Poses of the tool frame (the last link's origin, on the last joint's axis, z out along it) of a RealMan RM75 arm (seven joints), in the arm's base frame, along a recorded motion.
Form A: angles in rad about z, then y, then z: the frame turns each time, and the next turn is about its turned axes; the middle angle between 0 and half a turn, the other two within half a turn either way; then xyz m.
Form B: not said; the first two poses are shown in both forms.
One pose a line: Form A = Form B
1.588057 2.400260 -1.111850 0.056 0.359 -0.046 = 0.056 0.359 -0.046 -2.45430 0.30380 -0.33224
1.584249 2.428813 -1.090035 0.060 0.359 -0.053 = 0.060 0.359 -0.053 -2.48768 0.30723 -0.36239
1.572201 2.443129 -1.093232 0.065 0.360 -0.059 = 0.065 0.360 -0.059 -2.50084 0.30003 -0.37594
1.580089 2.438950 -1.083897 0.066 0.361 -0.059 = 0.066 0.361 -0.059 -2.49911 0.30717 -0.37467
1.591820 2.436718 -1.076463 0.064 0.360 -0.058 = 0.064 0.360 -0.058 -2.49885 0.31247 -0.36853
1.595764 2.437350 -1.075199 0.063 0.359 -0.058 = 0.063 0.359 -0.058 -2.49979 0.31299 -0.36583
